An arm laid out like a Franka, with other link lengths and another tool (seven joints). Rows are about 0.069 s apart.
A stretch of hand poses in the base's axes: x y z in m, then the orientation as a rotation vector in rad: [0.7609 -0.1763 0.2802 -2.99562 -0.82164 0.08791]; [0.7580 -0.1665 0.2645 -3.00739 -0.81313 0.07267]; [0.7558 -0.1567 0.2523 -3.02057 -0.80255 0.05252]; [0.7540 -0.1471 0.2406 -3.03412 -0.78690 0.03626]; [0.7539 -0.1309 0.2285 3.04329 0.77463 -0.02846]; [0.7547 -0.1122 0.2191 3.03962 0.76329 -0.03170]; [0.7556 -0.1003 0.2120 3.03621 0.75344 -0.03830]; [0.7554 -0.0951 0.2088 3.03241 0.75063 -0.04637]
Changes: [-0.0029 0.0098 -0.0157 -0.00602 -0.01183 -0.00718]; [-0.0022 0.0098 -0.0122 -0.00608 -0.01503 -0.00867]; [-0.0018 0.0096 -0.0117 -0.00613 -0.01236 -0.01180]; [-0.0001 0.0162 -0.0121 -0.00661 -0.00686 -0.00895]; [0.0008 0.0187 -0.0094 -0.00669 0.00047 -0.00638]; [0.0009 0.0119 -0.0071 -0.00654 0.00273 -0.00553]; [-0.0002 0.0052 -0.0032 -0.00539 0.00401 -0.00114]
